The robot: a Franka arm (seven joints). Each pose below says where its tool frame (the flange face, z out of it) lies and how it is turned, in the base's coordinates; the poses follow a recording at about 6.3 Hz.
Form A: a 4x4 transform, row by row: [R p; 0 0 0 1], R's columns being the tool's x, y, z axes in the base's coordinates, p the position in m. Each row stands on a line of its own.
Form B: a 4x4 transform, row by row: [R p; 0 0 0 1], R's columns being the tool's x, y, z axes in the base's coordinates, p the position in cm. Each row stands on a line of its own. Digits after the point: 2 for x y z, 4 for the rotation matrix.
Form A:
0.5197, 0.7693, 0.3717, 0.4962
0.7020, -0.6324, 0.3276, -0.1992
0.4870, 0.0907, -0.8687, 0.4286
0, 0, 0, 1
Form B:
0.5197, 0.7693, 0.3717, 49.62
0.7020, -0.6324, 0.3276, -19.92
0.4870, 0.0907, -0.8687, 42.86
0, 0, 0, 1

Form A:
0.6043, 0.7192, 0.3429, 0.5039
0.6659, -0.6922, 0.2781, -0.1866
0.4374, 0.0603, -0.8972, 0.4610
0, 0, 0, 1
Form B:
0.6043, 0.7192, 0.3429, 50.39
0.6659, -0.6922, 0.2781, -18.66
0.4374, 0.0603, -0.8972, 46.10
0, 0, 0, 1

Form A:
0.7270, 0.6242, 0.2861, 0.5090
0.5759, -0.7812, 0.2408, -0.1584
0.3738, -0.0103, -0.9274, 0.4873
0, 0, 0, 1
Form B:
0.7270, 0.6242, 0.2861, 50.90
0.5759, -0.7812, 0.2408, -15.84
0.3738, -0.0103, -0.9274, 48.73
0, 0, 0, 1

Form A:
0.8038, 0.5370, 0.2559, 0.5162
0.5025, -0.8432, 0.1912, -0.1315
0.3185, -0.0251, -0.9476, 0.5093
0, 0, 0, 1
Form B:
0.8038, 0.5370, 0.2559, 51.62
0.5025, -0.8432, 0.1912, -13.15
0.3185, -0.0251, -0.9476, 50.93
0, 0, 0, 1

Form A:
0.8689, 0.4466, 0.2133, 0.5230
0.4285, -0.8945, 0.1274, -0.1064
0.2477, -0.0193, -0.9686, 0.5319
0, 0, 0, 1
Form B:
0.8689, 0.4466, 0.2133, 52.30
0.4285, -0.8945, 0.1274, -10.64
0.2477, -0.0193, -0.9686, 53.19
0, 0, 0, 1

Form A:
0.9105, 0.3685, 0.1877, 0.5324
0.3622, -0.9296, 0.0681, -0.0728
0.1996, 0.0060, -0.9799, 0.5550
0, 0, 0, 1
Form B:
0.9105, 0.3685, 0.1877, 53.24
0.3622, -0.9296, 0.0681, -7.28
0.1996, 0.0060, -0.9799, 55.50
0, 0, 0, 1

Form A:
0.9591, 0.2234, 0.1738, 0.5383
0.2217, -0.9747, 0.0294, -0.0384
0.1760, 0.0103, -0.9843, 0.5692
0, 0, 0, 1
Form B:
0.9591, 0.2234, 0.1738, 53.83
0.2217, -0.9747, 0.0294, -3.84
0.1760, 0.0103, -0.9843, 56.92
0, 0, 0, 1

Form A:
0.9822, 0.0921, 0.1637, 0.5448
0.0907, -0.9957, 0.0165, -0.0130
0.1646, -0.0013, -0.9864, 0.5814
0, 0, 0, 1
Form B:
0.9822, 0.0921, 0.1637, 54.48
0.0907, -0.9957, 0.0165, -1.30
0.1646, -0.0013, -0.9864, 58.14
0, 0, 0, 1

